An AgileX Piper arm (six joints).
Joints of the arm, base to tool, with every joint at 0 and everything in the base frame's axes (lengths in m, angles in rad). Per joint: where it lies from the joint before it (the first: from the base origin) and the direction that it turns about. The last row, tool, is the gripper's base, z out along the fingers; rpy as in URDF.
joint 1: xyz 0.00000 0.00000 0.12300 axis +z
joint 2: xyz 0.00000 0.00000 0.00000 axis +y
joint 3: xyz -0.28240 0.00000 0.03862 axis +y
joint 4: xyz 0.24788 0.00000 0.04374 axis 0.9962 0 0.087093
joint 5: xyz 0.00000 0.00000 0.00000 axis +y
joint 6: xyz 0.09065 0.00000 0.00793 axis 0.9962 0 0.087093
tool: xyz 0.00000 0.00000 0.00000 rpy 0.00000 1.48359 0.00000
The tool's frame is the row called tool.
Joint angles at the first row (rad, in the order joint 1, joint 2, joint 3, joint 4, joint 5, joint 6):
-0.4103 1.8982 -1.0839 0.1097 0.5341 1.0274
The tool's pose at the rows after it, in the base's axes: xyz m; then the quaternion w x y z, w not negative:
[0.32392 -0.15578 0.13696 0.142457 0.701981 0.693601 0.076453]
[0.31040 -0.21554 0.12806 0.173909 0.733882 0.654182 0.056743]
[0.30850 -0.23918 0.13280 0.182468 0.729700 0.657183 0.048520]
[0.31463 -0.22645 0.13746 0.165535 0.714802 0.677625 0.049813]
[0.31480 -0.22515 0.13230 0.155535 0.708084 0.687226 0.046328]
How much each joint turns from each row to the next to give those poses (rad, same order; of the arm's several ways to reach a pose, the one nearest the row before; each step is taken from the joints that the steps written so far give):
-0.0510 0.0137 0.0000 -0.0040 -0.0225 0.0102
-0.1532 0.0630 -0.0555 -0.0347 -0.0548 -0.0245
-0.0527 0.0232 -0.0619 0.0003 0.0269 -0.0619
0.0343 -0.0112 -0.0083 0.0040 0.0528 -0.0179
0.0031 0.0126 0.0000 -0.0020 0.0089 -0.0189

